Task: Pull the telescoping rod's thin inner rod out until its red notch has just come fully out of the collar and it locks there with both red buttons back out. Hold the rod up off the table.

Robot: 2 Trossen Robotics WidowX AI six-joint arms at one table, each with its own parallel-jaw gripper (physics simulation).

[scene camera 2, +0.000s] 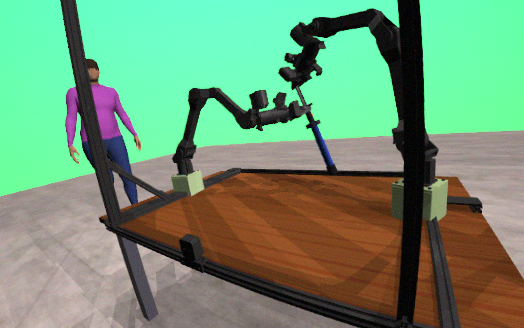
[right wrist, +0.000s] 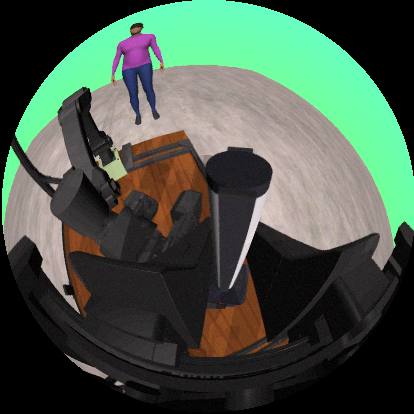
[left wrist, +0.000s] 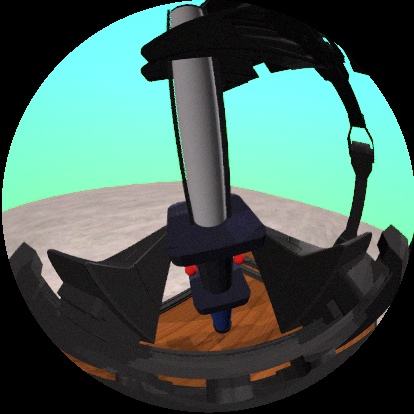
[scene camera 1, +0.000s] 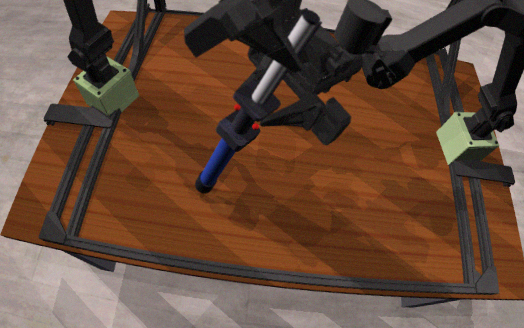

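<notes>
The silver inner rod (scene camera 1: 267,82) (scene camera 2: 301,96) (left wrist: 200,140) (right wrist: 251,225) stands far out of the dark collar (scene camera 1: 237,132) (left wrist: 215,246). Two red buttons (scene camera 1: 237,107) (left wrist: 191,270) stick out between the collar's flanges. The red notch does not show. The blue tube (scene camera 1: 216,162) (scene camera 2: 321,142) (left wrist: 221,318) slants down to a black cap (scene camera 1: 203,184) close to the table; contact there is unclear. My left gripper (scene camera 1: 256,107) (left wrist: 210,229) is shut across the collar's upper flange, just above the buttons. My right gripper (scene camera 1: 287,57) (scene camera 2: 298,86) is shut on the silver rod below its dark end knob (right wrist: 239,171).
The wooden table (scene camera 1: 320,235) (scene camera 2: 300,225) lies below, with a dark metal frame (scene camera 1: 250,267) along its edges. Frame posts (scene camera 2: 410,150) rise at the table's sides. The two arms cross close together above the table. A person (scene camera 2: 105,112) (right wrist: 137,55) stands beyond the table.
</notes>
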